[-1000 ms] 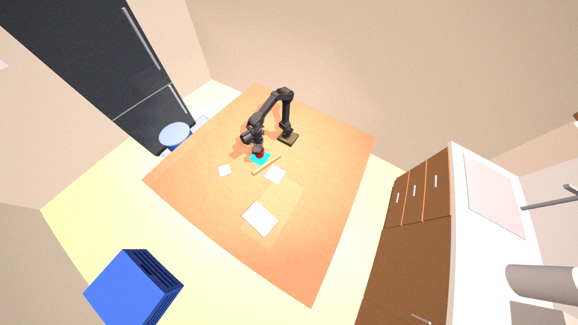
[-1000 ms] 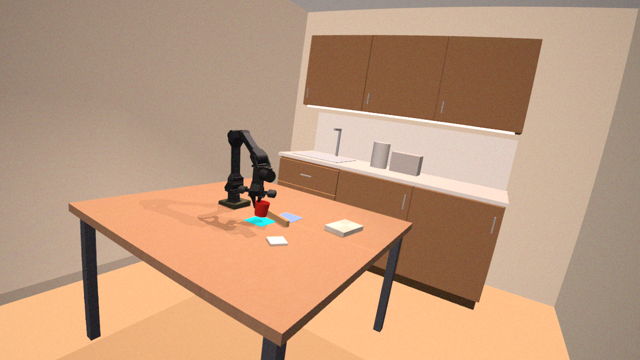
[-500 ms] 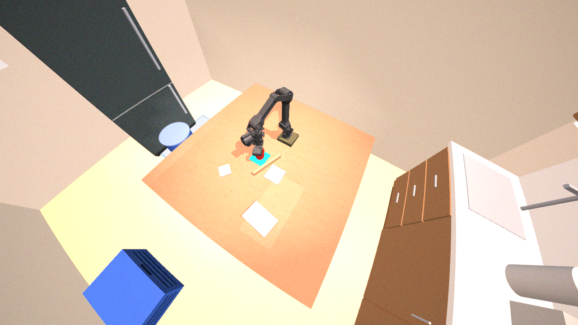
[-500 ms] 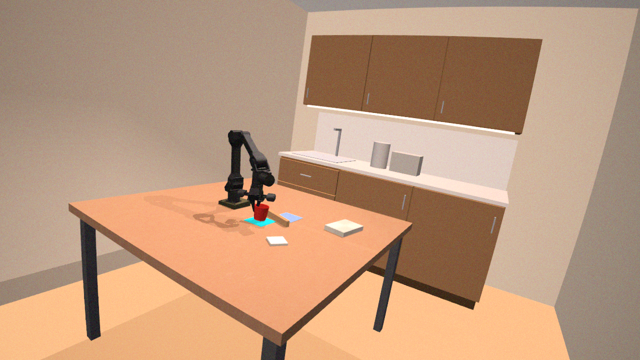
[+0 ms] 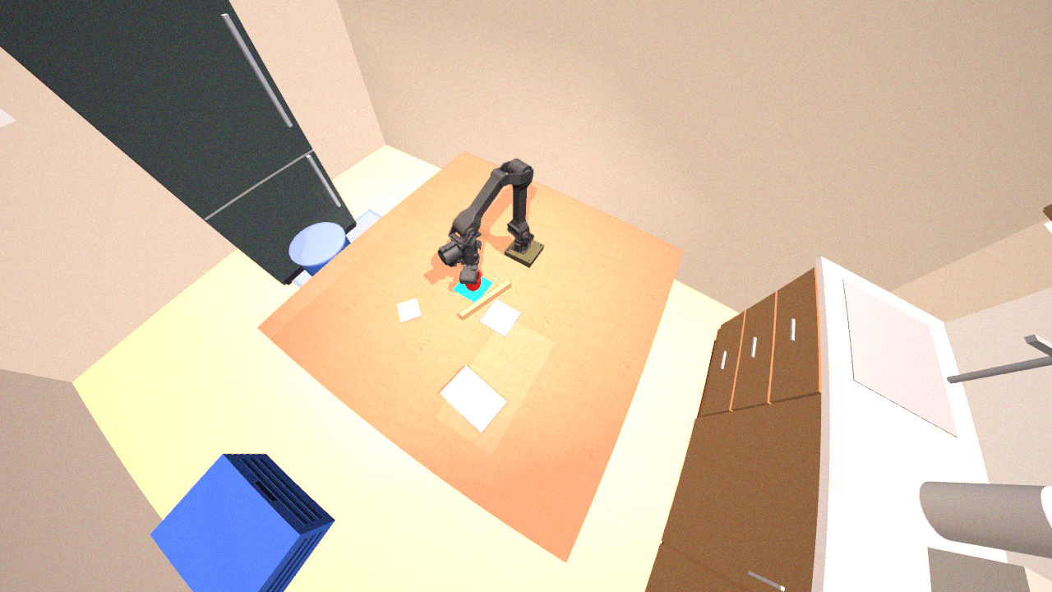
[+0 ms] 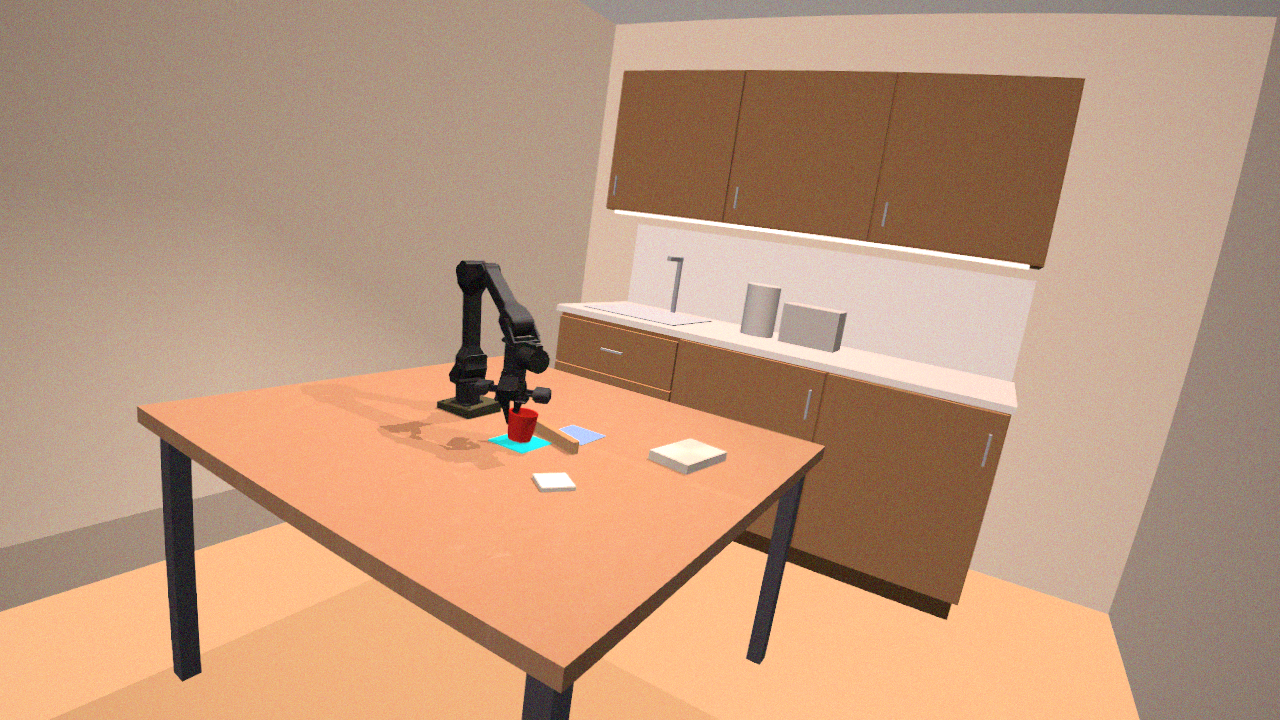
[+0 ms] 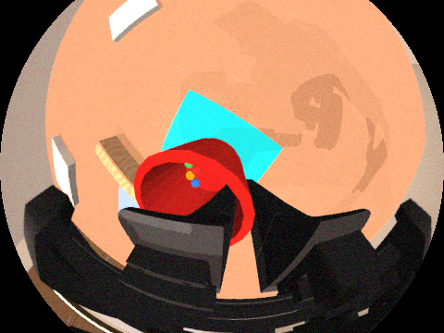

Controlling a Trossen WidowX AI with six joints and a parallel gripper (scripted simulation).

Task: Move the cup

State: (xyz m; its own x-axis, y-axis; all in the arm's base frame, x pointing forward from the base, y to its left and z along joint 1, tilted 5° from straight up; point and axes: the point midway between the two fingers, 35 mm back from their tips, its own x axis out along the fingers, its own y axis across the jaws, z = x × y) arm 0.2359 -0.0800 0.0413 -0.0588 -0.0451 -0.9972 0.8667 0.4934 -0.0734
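Now: the red cup 3 cm ahead of my gripper tip and 1 cm to the left of it. The rest, counted from my gripper tip: pale blue pad: 8 cm ahead, 18 cm to the left, 5 cm below; then wooden bar: 5 cm ahead, 10 cm to the left, 4 cm below; then cyan pad: 3 cm ahead, 2 cm to the left, 5 cm below.
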